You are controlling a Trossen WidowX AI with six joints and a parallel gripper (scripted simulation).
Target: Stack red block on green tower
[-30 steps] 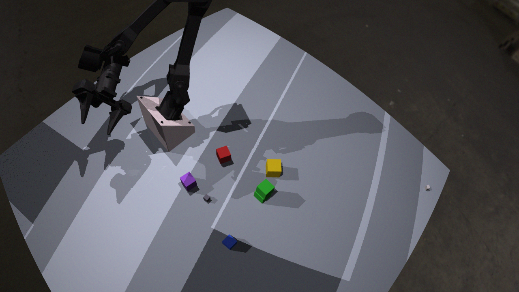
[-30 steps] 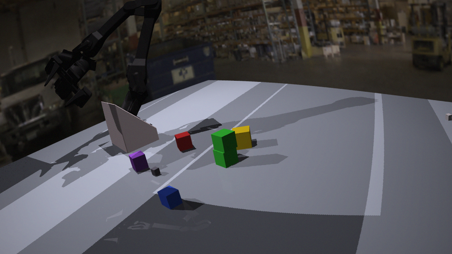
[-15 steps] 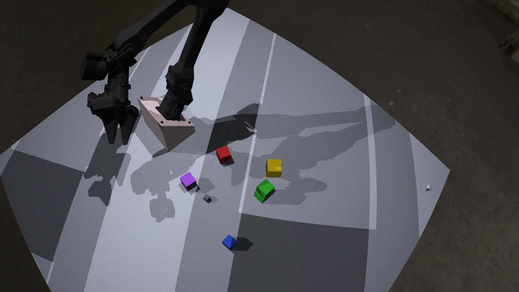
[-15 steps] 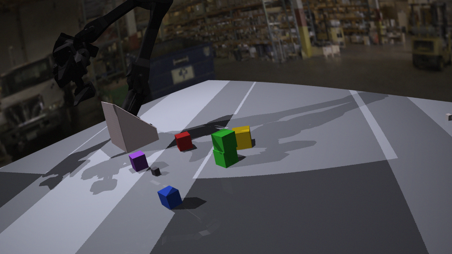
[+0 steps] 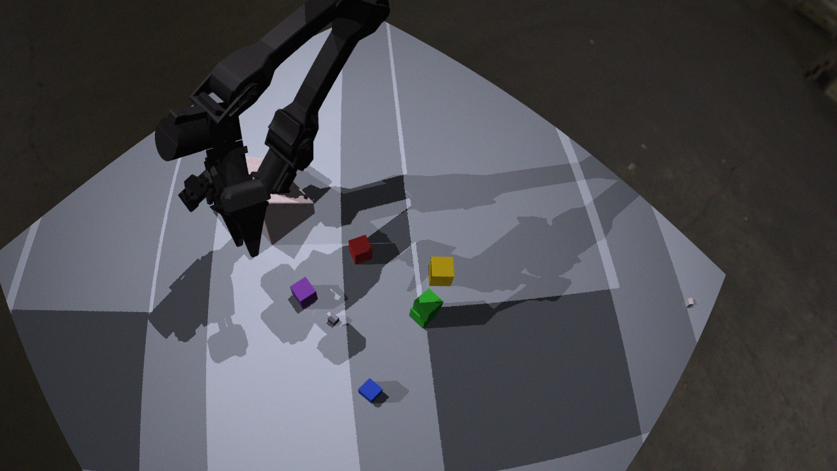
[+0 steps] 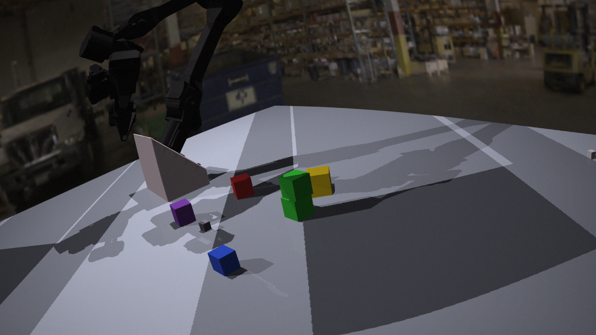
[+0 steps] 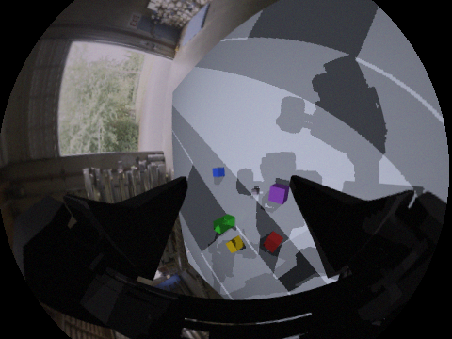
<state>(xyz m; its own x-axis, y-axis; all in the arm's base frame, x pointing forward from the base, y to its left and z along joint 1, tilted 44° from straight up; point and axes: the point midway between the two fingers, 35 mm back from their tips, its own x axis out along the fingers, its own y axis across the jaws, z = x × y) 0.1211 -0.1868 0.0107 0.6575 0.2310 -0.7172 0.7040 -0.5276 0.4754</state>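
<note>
The red block is 19 cm to the left of my gripper tip, 18 cm below it and 4 cm ahead of it. Also, from my gripper tip: purple cube (18 cm below, 6 cm to the left, 3 cm ahead); blue cube (24 cm ahead, 18 cm below, 2 cm to the left); small grey cube (19 cm below, 10 cm ahead, 7 cm to the left).
</note>
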